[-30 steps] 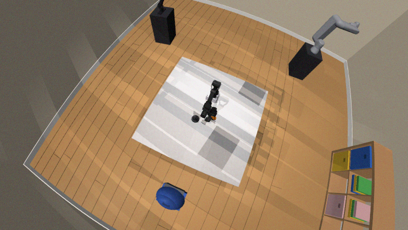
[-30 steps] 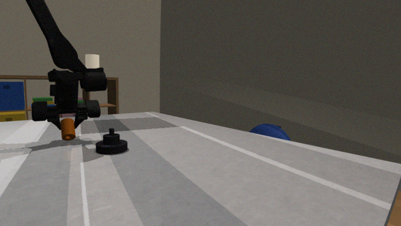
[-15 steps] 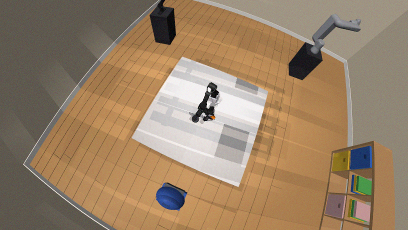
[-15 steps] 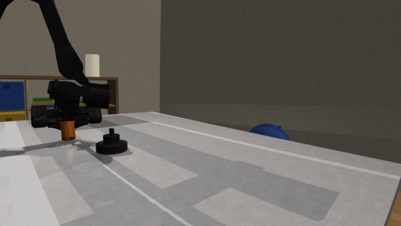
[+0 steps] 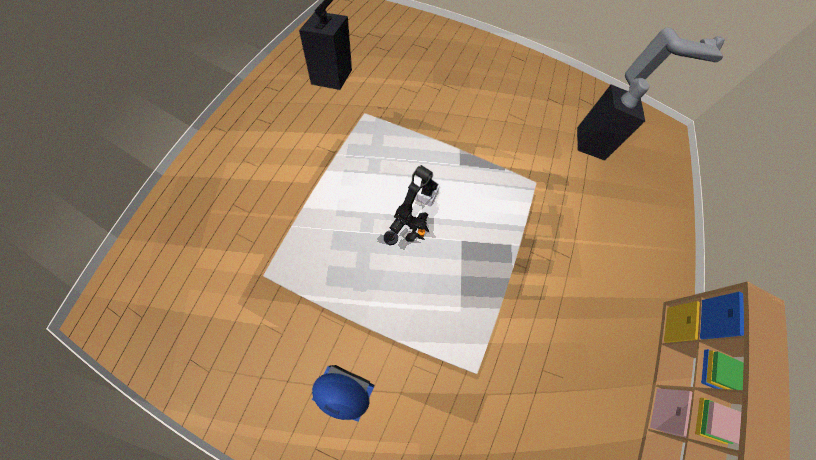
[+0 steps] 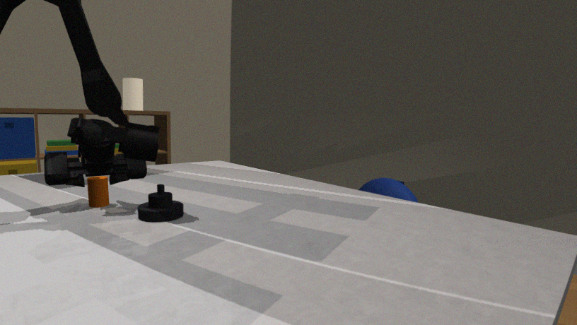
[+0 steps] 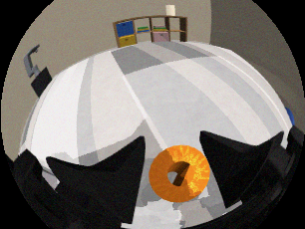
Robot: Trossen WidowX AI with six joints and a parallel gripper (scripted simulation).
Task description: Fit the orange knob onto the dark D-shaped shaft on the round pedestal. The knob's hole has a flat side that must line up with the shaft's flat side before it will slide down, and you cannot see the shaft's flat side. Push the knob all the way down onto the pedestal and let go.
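Right now the orange knob is 1 cm behind my gripper tip, 3 cm to the right of it and 1 cm below it. Round my gripper tip: dark pedestal: 6 cm ahead, 19 cm to the right, 1 cm below.
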